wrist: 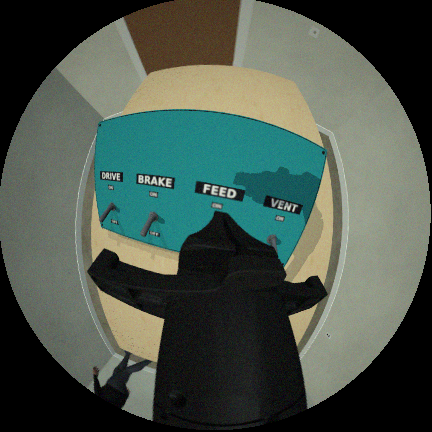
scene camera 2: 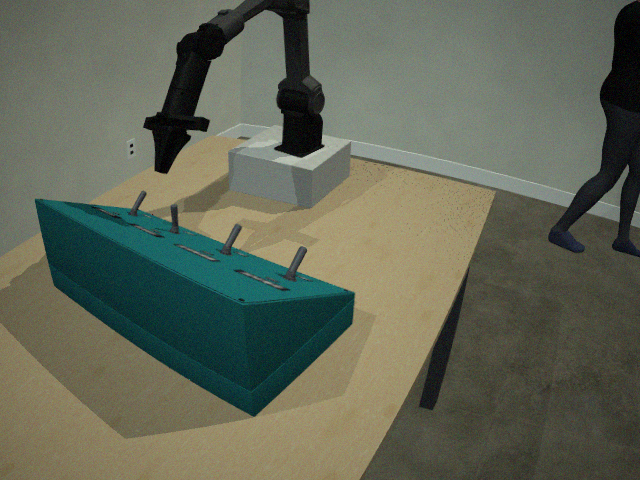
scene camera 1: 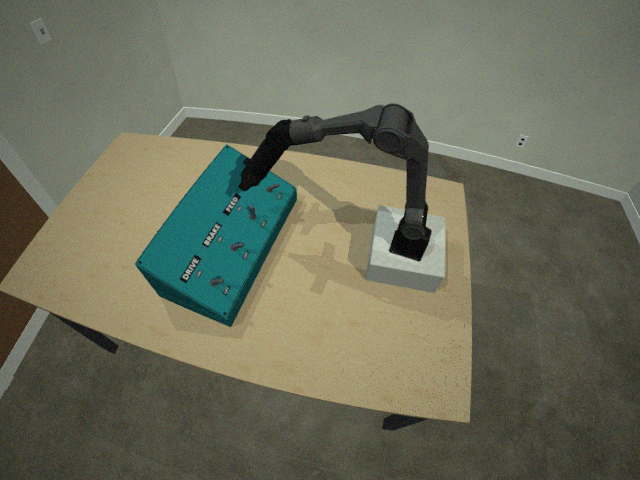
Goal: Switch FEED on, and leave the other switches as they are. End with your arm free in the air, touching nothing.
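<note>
The teal switch box [scene camera 1: 180, 222] [scene camera 2: 144, 289] [wrist: 165, 145] stands on the table. The FEED lever [scene camera 1: 251, 212] [scene camera 2: 174, 219] tilts toward its ON side, unlike the others; the gripper hides it in the wrist view. The DRIVE lever [scene camera 1: 216, 281] [scene camera 2: 296, 263] [wrist: 107, 212], BRAKE lever [scene camera 1: 237, 246] [scene camera 2: 231, 239] [wrist: 149, 224] and VENT lever [scene camera 1: 272, 187] [scene camera 2: 138, 203] [wrist: 273, 242] lean toward OFF. My gripper [scene camera 1: 244, 185] [scene camera 2: 162, 171] [wrist: 218, 220] is shut and empty, in the air above the panel, with a visible gap to the levers in scene camera 2.
The arm's pale base block [scene camera 1: 405, 276] [scene camera 2: 268, 178] stands on the wooden table [scene camera 1: 330, 356] [scene camera 2: 330, 439], on the OFF side of the box. A person [scene camera 2: 617, 149] [wrist: 117, 380] is on the floor beyond the table.
</note>
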